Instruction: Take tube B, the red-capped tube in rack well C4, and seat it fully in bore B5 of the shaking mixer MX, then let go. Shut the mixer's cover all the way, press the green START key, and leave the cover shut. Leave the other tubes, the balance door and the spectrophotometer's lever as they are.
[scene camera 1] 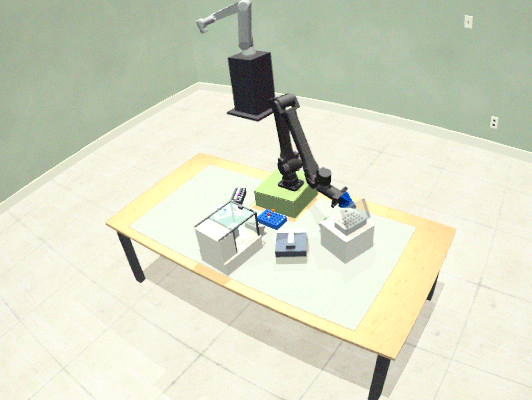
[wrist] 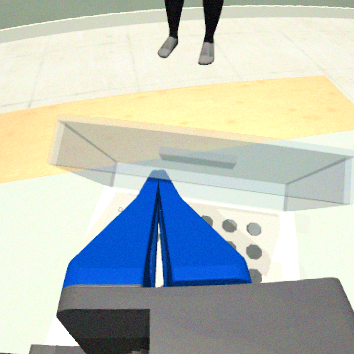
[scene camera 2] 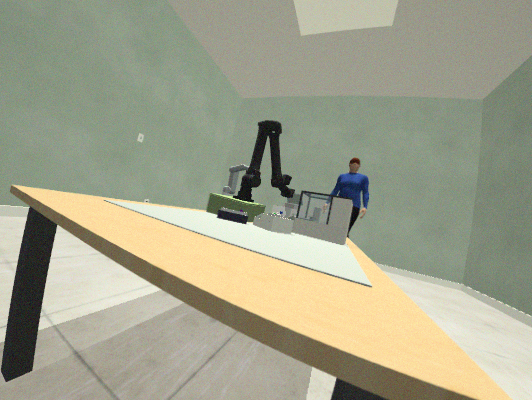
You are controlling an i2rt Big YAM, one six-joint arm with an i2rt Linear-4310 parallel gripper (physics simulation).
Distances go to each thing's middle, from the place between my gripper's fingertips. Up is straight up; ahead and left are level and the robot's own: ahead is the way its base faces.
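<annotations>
My hand's 1 cm above the clear mixer cover (wrist: 262, 172), 1 cm to the right of it and 2 cm short of it. There's also a glass-walled white box (scene camera 1: 227, 238), and that's 12 cm below my hand, 35 cm ahead of it and 46 cm to the right of it.
</annotations>
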